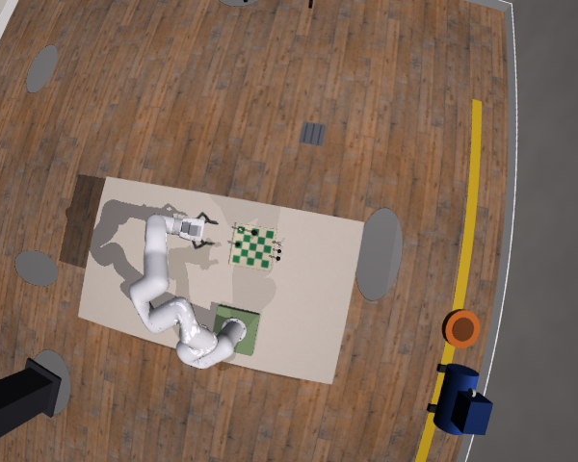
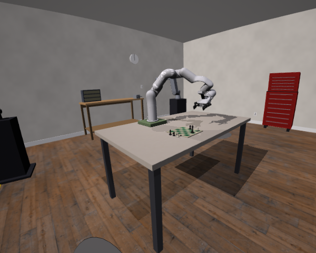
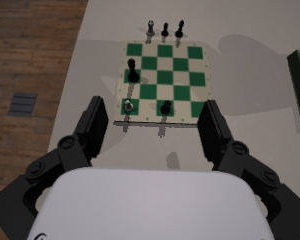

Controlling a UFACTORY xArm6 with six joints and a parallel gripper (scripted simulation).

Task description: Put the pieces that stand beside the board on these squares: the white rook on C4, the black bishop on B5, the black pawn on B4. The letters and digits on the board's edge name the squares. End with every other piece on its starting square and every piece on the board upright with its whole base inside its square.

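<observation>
My hand is 290 mm to the left of the white rook, 170 mm above it and 60 mm short of it. Round my hand: chessboard: 180 mm below, 160 mm to the right.
</observation>
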